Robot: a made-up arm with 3 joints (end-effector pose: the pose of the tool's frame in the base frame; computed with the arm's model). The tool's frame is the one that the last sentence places.
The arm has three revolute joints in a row. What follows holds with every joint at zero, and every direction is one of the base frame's. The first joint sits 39.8 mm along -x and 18 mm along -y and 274.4 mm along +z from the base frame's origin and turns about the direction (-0.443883, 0.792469, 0.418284), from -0.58 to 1.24 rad. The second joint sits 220.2 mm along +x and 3.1 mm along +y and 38.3 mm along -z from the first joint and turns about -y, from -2.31 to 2.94 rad. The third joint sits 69 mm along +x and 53.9 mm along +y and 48.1 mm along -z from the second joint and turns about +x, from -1.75 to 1.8 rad. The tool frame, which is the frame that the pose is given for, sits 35.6 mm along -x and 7.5 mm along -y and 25.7 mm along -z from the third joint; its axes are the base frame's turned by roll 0.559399, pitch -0.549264 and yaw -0.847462 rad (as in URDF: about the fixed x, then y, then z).
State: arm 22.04 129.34 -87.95
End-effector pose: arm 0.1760 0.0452 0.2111 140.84 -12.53 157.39
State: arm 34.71 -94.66 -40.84
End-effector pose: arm 0.0549 0.0207 0.1359 -70.07 61.53 -24.10
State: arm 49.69 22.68 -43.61
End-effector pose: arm 0.0978 0.0275 0.0246 -40.65 -35.11 28.79
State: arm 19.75 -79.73 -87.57
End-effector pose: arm 0.1114 0.0213 0.1440 -36.51 43.65 43.72
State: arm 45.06 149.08 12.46
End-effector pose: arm 0.1357 0.0932 0.1535 175.17 -33.61 -106.49
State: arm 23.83 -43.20 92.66
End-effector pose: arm 0.1061 0.0703 0.0985 0.80 46.05 -107.28
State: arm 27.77 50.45 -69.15
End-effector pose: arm 0.1919 0.0434 0.1195 -114.18 -63.75 84.58
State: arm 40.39 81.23 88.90
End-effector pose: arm 0.1514 0.1047 0.0895 110.12 -5.03 -10.70
